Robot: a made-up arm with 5 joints. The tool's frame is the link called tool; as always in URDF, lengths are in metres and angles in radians. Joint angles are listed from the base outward. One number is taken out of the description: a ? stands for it. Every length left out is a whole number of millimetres.
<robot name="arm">
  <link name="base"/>
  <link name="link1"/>
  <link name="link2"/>
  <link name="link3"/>
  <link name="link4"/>
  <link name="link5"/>
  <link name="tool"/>
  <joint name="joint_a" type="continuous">
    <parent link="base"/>
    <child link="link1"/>
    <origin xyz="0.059 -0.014 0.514"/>
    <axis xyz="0 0 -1"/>
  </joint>
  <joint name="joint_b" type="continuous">
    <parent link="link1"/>
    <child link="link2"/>
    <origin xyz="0.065 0.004 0"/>
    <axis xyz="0 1 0"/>
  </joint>
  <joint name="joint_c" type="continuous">
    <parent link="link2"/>
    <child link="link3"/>
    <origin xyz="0.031 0 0.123"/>
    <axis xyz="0 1 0"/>
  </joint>
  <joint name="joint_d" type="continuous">
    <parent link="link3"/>
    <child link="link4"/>
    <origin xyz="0.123 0 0.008"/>
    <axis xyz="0 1 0"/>
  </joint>
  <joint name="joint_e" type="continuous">
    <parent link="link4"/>
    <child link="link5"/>
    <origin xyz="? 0 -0.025"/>
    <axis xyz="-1 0 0"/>
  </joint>
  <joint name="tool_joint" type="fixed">
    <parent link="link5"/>
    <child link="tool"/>
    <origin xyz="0 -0.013 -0.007" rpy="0.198 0.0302 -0.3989"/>
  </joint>
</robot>
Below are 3 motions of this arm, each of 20 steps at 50 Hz.
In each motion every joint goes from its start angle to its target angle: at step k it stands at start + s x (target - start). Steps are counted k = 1, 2, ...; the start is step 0. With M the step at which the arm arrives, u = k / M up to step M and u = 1 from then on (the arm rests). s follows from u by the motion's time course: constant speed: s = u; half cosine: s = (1 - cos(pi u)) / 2; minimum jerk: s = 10 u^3 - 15 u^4 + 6 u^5.
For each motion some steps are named. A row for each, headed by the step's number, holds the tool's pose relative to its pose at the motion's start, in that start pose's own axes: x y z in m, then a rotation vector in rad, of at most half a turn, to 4 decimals.
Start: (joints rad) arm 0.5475 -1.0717 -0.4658 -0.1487 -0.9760
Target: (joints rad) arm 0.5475 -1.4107 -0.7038 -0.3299 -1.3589
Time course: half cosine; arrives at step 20
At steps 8, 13, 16, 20:
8: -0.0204 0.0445 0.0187 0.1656 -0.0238 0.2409
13: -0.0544 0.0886 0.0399 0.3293 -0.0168 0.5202
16: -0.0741 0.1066 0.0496 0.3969 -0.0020 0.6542
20: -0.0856 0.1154 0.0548 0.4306 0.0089 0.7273

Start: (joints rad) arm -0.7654 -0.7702 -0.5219 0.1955 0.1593
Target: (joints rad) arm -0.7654 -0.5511 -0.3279 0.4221 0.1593
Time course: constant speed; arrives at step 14
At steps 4, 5, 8, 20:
4: 0.0018 -0.0003 -0.0294 -0.0709 0.1683 -0.0064
5: 0.0017 -0.0007 -0.0367 -0.0887 0.2104 -0.0080
8: 0.0002 -0.0021 -0.0580 -0.1419 0.3366 -0.0127
20: -0.0083 -0.0072 -0.0980 -0.2483 0.5891 -0.0223

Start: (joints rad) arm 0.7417 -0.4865 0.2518 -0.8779 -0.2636
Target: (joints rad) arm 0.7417 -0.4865 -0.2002 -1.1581 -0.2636
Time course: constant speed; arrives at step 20
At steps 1, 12, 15, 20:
1: 0.0024 0.0030 0.0036 0.0134 -0.0300 0.0162
12: 0.0205 0.0351 0.0480 0.1612 -0.3597 0.1939
15: 0.0225 0.0431 0.0613 0.2015 -0.4497 0.2424
20: 0.0229 0.0555 0.0839 0.2687 -0.5995 0.3232

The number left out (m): 0.061
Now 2 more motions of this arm.
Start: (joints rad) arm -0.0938 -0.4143 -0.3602 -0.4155 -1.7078
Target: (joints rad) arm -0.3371 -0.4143 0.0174 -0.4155 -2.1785
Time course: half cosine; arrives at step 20
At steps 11, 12, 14, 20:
11: -0.0066 -0.0445 -0.0192 0.3691 0.1123 -0.2450
12: -0.0083 -0.0500 -0.0222 0.4175 0.1240 -0.2777
14: -0.0119 -0.0599 -0.0280 0.5057 0.1433 -0.3377
20: -0.0184 -0.0738 -0.0369 0.6352 0.1668 -0.4271

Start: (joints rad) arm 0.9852 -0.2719 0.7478 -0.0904 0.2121
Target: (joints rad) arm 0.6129 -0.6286 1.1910 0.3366 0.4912
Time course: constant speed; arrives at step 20
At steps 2, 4, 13, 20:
2: -0.0084 0.0051 -0.0051 -0.0572 0.0305 0.0378
4: -0.0168 0.0096 -0.0104 -0.1156 0.0594 0.0763
13: -0.0546 0.0221 -0.0357 -0.3909 0.1709 0.2573
20: -0.0823 0.0238 -0.0564 -0.6170 0.2377 0.4044

